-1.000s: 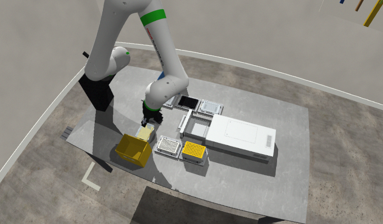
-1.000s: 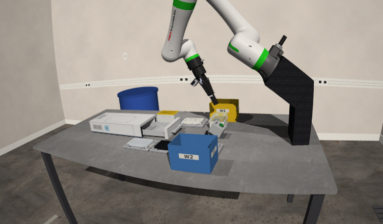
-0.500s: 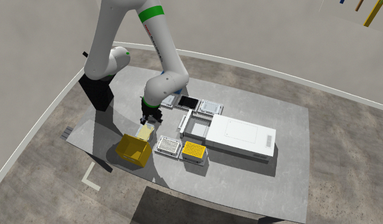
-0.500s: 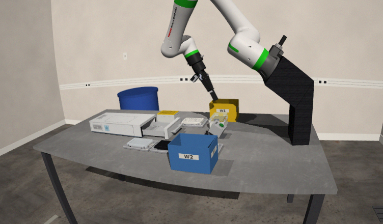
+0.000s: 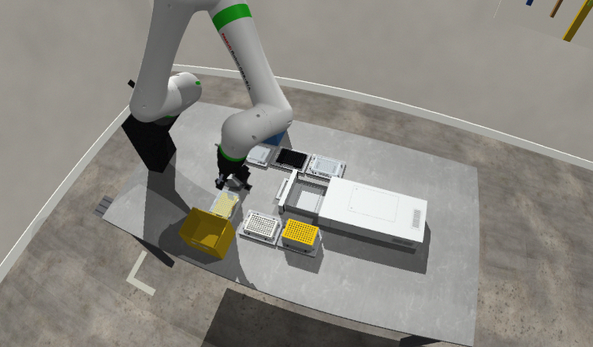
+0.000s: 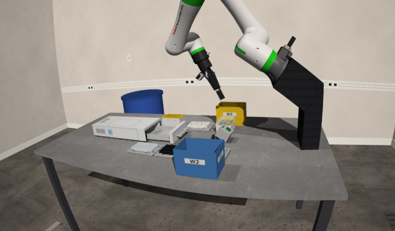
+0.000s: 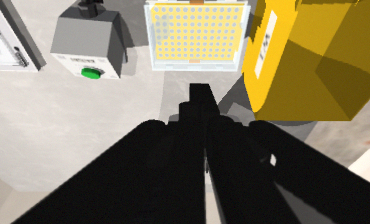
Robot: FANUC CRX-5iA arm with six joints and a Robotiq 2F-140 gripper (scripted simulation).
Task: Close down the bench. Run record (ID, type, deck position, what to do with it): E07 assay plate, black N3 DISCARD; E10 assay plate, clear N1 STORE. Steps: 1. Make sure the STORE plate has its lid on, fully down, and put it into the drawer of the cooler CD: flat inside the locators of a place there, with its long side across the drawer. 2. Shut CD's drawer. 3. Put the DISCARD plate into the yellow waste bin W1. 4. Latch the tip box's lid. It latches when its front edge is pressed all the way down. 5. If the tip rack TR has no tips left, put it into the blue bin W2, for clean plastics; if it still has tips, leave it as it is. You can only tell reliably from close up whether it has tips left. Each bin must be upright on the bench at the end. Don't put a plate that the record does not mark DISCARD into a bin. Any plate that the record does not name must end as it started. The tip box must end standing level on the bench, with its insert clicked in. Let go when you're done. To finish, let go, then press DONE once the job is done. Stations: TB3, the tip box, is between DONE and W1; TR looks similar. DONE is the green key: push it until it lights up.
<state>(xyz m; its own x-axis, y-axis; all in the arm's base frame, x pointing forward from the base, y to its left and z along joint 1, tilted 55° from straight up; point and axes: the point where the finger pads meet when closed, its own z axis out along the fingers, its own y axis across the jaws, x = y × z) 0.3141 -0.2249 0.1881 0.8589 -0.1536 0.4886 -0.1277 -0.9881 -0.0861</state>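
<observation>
Now: the clear tip box lid 160 mm below my hand, 30 mm behind it and 10 mm to the left of it. Also, from my hand: green DONE key (170 mm to the left, 150 mm below, 40 mm behind); white plate (200 mm below, 140 mm ahead, 60 mm to the right); yellow bin W1 (180 mm below, 140 mm to the right, 60 mm behind).
</observation>
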